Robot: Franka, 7 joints.
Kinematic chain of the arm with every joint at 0, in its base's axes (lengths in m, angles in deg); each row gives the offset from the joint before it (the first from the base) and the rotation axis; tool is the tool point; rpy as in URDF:
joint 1: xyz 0 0 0.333 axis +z
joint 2: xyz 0 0 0 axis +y
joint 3: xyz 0 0 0.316 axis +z
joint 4: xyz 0.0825 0 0 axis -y
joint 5: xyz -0.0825 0 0.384 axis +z
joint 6: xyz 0 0 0 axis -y
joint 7: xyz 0.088 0 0 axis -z
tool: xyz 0 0 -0.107 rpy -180 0 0
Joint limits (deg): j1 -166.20..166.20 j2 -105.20..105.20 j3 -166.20..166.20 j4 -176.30..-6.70 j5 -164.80..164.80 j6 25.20..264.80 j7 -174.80..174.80
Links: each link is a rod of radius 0.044 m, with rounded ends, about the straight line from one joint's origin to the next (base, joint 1, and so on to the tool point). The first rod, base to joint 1, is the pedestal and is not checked.
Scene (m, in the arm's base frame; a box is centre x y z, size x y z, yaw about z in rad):
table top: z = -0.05
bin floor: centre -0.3 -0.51 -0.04 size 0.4 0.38 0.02 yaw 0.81
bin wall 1: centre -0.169 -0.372 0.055 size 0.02 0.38 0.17 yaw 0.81
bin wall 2: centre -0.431 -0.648 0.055 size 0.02 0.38 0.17 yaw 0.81
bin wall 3: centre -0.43 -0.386 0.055 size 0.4 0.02 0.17 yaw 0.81
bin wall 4: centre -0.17 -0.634 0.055 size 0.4 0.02 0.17 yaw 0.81
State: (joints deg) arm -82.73 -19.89 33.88 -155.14 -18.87 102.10 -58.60
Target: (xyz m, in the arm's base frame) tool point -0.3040 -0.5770 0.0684
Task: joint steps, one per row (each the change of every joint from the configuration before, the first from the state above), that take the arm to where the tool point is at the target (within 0.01 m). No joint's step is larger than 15 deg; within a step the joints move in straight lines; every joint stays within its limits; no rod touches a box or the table.
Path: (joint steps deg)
1: -8.74 11.90 -8.17 13.52 -0.54 5.55 0.00
2: -8.74 11.90 -8.16 13.52 -0.53 5.55 0.00
3: -8.73 11.89 -8.17 13.52 -0.54 5.55 0.00
4: -8.74 11.90 -8.16 13.52 -0.53 5.54 0.00
5: -0.15 12.53 -0.13 4.47 -0.24 3.65 0.00
6: -0.15 12.53 -0.13 4.47 -0.24 3.65 0.00

